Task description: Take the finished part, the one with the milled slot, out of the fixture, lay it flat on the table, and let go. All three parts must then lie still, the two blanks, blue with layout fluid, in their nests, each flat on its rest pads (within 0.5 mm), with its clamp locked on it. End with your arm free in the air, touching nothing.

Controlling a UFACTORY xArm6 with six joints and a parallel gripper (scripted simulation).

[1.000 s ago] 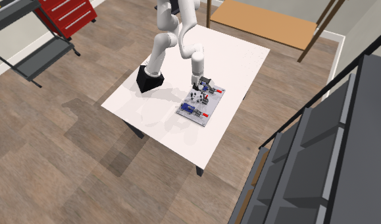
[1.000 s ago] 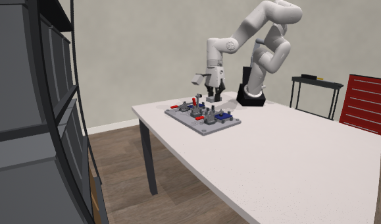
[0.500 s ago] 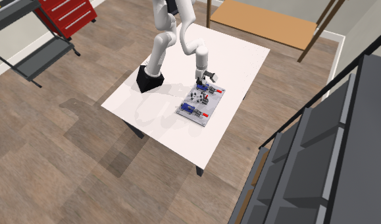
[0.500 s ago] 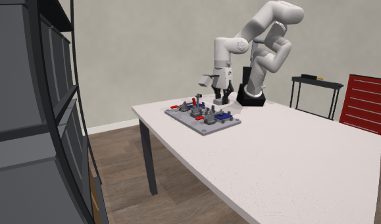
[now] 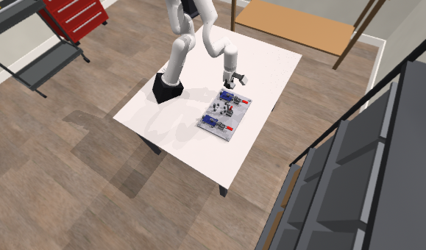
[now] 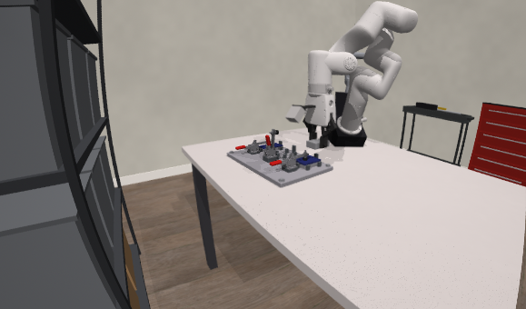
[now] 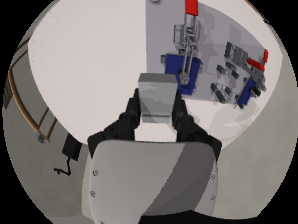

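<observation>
Now: hand 1 cm short of the blue blank, 4 cm to the left of it and 8 cm above it. Round my hand: grey finished part 1 cm behind, 1 cm below; grey fixture plate 9 cm ahead, 13 cm to the right, 10 cm below.
</observation>
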